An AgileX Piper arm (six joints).
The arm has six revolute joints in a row. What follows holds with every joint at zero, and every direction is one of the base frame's. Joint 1 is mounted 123 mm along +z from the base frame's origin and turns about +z. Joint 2 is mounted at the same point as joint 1 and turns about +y. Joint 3 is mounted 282.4 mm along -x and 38.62 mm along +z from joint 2 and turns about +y. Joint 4 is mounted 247.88 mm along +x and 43.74 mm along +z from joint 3 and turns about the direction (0.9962, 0, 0.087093). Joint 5 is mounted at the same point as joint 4 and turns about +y. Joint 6 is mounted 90.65 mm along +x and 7.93 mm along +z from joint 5 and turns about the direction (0.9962, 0, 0.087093). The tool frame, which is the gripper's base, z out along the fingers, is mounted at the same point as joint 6; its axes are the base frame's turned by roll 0, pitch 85 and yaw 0 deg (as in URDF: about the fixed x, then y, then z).
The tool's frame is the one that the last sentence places.
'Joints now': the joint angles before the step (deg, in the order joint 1, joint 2, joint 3, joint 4, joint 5, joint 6). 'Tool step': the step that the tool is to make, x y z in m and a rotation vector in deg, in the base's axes. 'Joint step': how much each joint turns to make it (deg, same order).
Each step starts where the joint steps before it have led.
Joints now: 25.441, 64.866, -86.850, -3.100, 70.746, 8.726
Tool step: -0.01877, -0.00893, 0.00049, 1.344, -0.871, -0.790
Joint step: 0.003, -3.974, 2.480, -0.002, 0.189, 1.147
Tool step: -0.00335, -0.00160, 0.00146, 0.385, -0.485, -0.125
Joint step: -0.004, -0.656, 0.118, 0.003, -0.056, 0.187
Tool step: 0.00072, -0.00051, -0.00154, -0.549, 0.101, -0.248
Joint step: 0.001, 0.000, 0.328, -0.517, 0.000, 0.000
